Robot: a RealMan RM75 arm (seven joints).
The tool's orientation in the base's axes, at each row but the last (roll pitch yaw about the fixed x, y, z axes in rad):
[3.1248, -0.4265, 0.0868]
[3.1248, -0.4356, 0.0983]
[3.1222, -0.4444, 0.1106]
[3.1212, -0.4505, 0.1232]
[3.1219, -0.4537, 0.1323]
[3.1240, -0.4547, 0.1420]
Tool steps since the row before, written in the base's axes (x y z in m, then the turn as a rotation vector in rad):
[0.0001, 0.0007, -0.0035, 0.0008, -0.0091, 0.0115]
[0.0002, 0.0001, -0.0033, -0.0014, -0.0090, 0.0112]
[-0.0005, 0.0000, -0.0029, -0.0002, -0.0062, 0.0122]
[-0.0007, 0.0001, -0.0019, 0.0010, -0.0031, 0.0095]
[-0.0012, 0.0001, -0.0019, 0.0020, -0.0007, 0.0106]
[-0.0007, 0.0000, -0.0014, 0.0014, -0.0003, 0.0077]
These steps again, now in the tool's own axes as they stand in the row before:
[-0.0013, -0.0007, 0.0032, 0.0048, 0.0093, -0.0103]
[-0.0012, -0.0001, 0.0031, 0.0027, 0.0090, -0.0110]
[-0.0017, -0.0001, 0.0024, 0.0044, 0.0064, -0.0113]
[-0.0014, -0.0002, 0.0014, 0.0047, 0.0034, -0.0082]
[-0.0019, -0.0003, 0.0012, 0.0063, 0.0011, -0.0087]
[-0.0012, -0.0001, 0.0010, 0.0046, 0.0006, -0.0063]

